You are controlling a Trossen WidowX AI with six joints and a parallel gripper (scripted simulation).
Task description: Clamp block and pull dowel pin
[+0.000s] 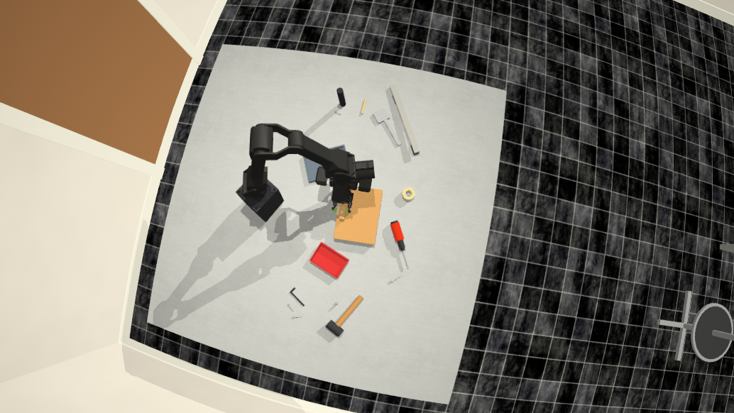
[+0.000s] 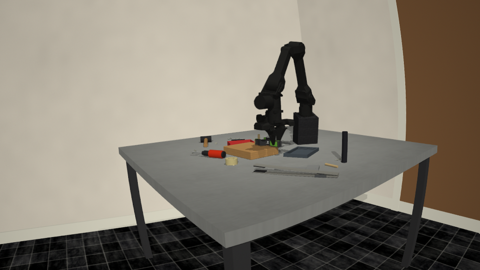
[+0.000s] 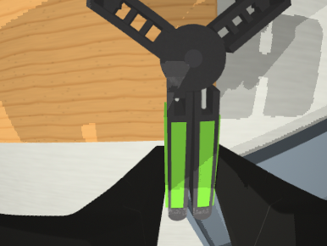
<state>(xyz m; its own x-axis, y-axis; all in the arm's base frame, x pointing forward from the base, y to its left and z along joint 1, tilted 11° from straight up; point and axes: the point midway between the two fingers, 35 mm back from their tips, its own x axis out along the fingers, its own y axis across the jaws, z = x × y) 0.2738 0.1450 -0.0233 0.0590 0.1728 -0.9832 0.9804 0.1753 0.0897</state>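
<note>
My hand is 100 mm to the left of the dowel pin, 30 mm short of it and 30 mm above it. Round my hand: small wooden block (100 mm to the right, 40 mm below, 30 mm ahead); then wooden board (90 mm to the right, 80 mm ahead, 60 mm below); then wooden stop (100 mm to the right, 40 mm below, 10 mm ahead).
</note>
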